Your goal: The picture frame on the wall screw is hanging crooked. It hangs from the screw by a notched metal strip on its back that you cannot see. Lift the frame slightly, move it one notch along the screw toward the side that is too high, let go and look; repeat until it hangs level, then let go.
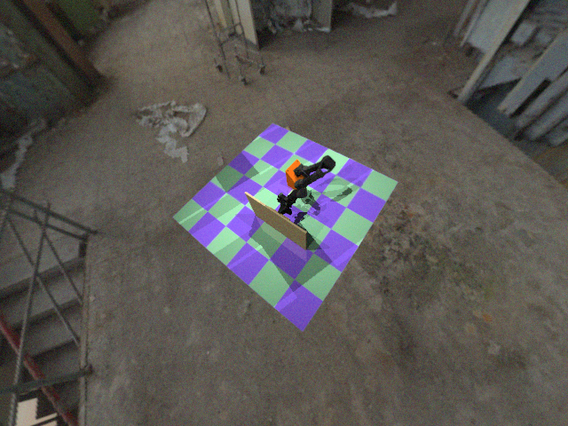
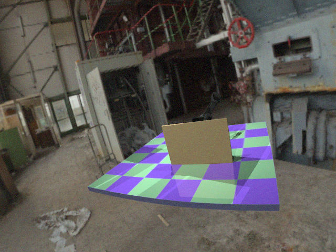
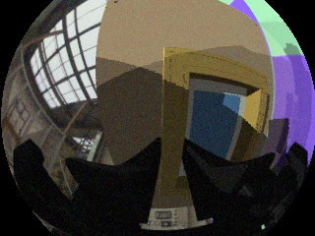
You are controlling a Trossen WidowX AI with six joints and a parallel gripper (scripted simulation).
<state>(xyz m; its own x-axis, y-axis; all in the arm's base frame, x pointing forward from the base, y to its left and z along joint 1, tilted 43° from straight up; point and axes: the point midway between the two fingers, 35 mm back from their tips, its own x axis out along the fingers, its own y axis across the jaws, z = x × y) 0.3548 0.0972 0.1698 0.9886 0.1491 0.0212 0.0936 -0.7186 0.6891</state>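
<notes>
Now: gripper tip 50 mm above the picture frame. Round my gripper tip: tan wall board 20 mm ahead, 70 mm below.
</notes>
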